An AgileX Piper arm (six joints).
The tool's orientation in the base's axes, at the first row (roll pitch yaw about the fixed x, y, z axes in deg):
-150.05 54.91 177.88
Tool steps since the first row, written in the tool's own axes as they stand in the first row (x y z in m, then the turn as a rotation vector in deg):
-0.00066 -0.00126 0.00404 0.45 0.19 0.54
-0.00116 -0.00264 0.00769 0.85 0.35 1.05
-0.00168 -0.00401 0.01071 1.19 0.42 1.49
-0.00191 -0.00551 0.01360 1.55 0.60 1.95
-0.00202 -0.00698 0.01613 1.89 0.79 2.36
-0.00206 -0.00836 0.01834 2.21 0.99 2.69
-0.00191 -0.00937 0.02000 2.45 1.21 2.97
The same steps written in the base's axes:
0.00261 -0.00321 -0.00111 0.20 -0.11 -0.69
0.00481 -0.00631 -0.00212 0.39 -0.24 -1.32
0.00659 -0.00907 -0.00281 0.53 -0.40 -1.84
0.00806 -0.01187 -0.00363 0.72 -0.48 -2.41
0.00922 -0.01445 -0.00438 0.89 -0.53 -2.95
0.01016 -0.01679 -0.00505 1.02 -0.52 -3.43
0.01077 -0.01851 -0.00571 1.17 -0.48 -3.83

